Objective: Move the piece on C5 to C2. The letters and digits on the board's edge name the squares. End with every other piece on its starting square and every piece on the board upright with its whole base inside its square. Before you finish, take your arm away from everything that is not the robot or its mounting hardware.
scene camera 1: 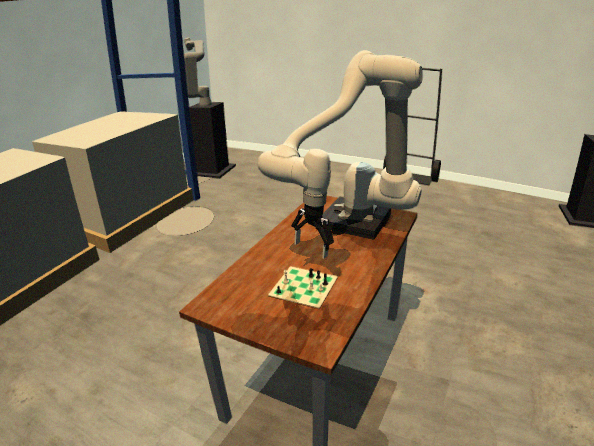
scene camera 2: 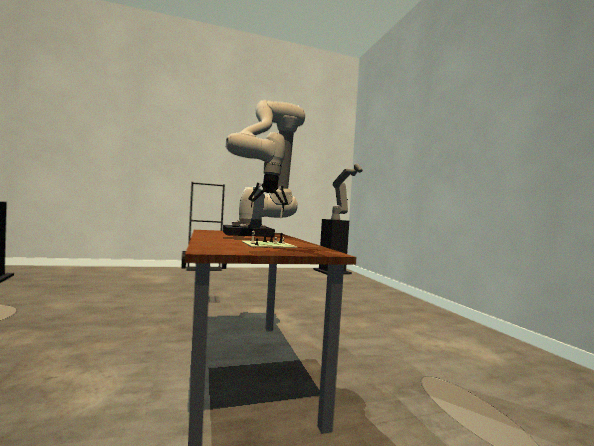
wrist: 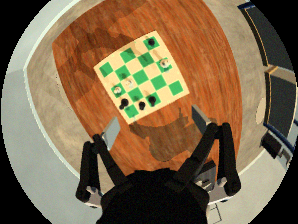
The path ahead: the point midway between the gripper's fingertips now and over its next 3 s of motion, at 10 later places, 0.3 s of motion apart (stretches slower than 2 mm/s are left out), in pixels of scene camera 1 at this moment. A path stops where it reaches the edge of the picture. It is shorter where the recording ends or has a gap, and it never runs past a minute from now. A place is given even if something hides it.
My gripper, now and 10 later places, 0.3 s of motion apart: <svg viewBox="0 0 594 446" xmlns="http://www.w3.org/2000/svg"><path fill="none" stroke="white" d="M310 250L310 250L310 252L310 254L311 256L311 256L311 257L311 259L311 261L311 263L311 265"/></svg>
